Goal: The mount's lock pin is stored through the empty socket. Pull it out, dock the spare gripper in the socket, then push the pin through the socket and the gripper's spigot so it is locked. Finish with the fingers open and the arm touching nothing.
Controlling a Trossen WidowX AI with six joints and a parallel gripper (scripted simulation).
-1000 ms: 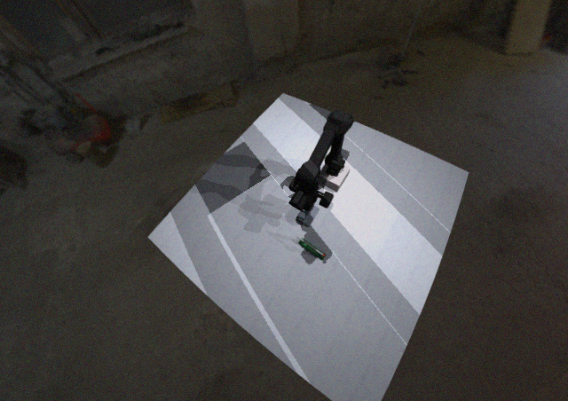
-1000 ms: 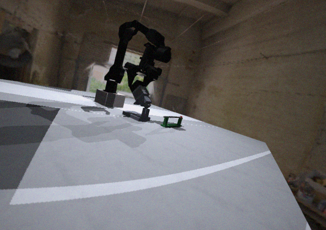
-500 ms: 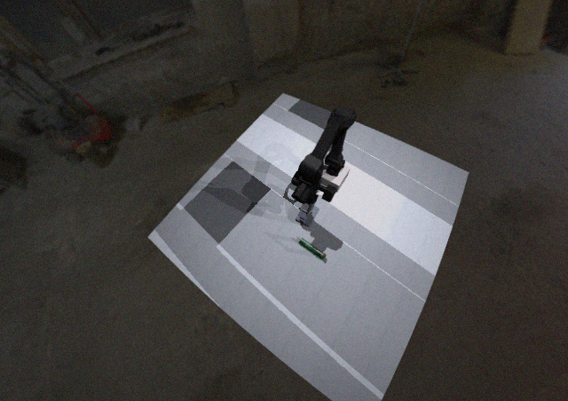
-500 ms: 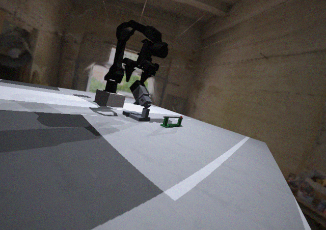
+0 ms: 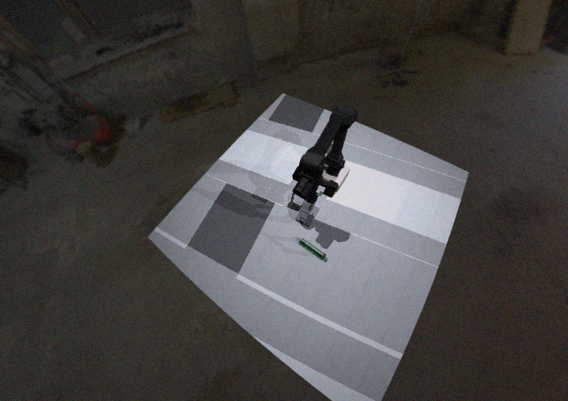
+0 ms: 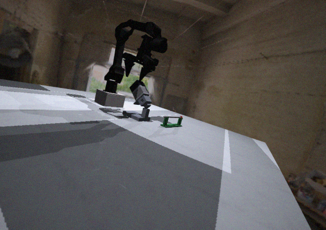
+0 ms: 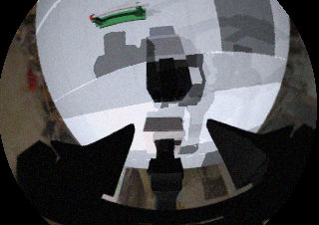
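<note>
Now: the green cradle 22 cm ahead of my gripper tip, 15 cm below it and 9 cm to the left of it. Round my gripper tip: grey mount 12 cm below, 10 cm ahead; then black spare gripper 7 cm ahead, 6 cm below.
</note>
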